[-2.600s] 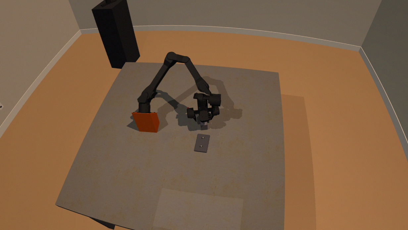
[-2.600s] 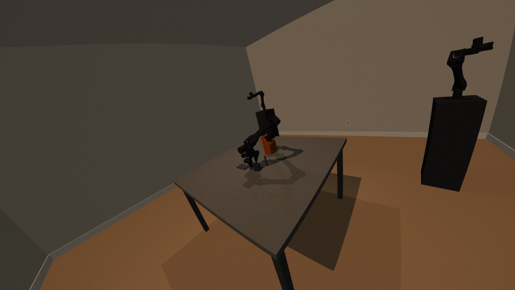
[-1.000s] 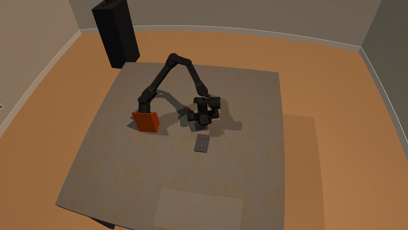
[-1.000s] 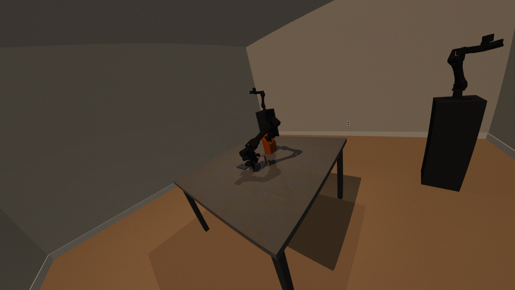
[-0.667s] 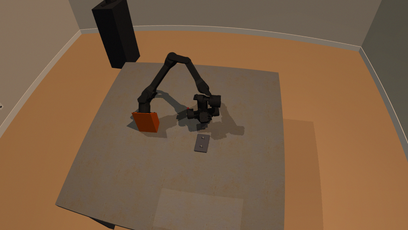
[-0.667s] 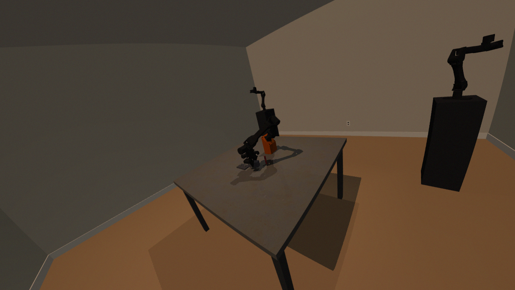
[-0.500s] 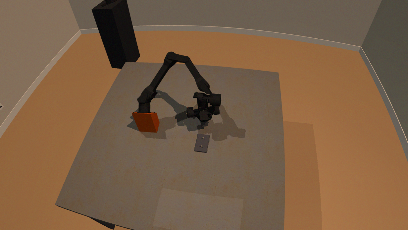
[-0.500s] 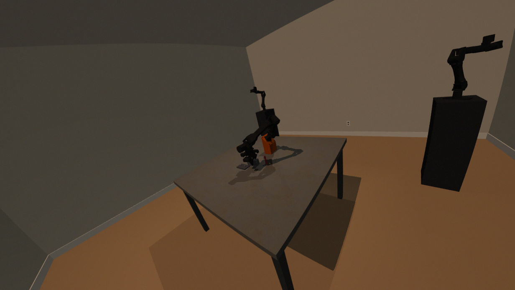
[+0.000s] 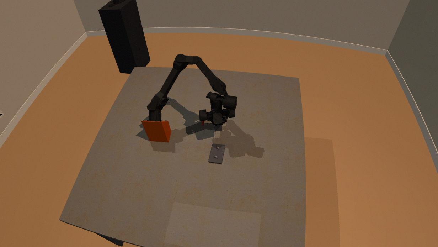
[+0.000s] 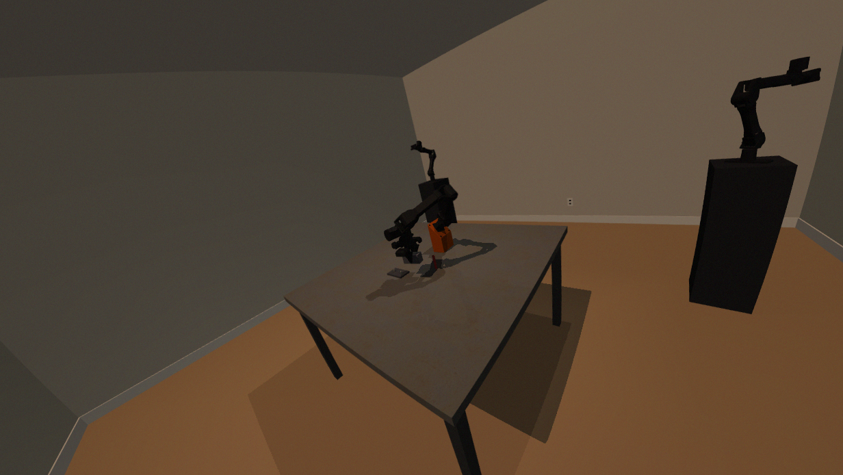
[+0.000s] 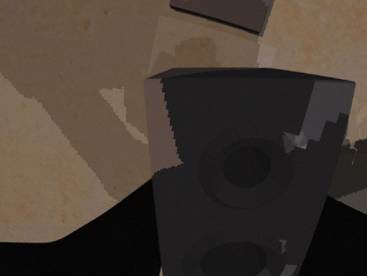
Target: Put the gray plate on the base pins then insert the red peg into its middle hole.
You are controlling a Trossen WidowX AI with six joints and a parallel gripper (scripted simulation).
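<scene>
My gripper tip is now 30 mm short of the base, 140 mm to the left of it and 80 mm above it. Also, from my gripper tip: red peg 110 mm behind, 40 mm to the left, 50 mm below; gray plate 30 mm above.
</scene>
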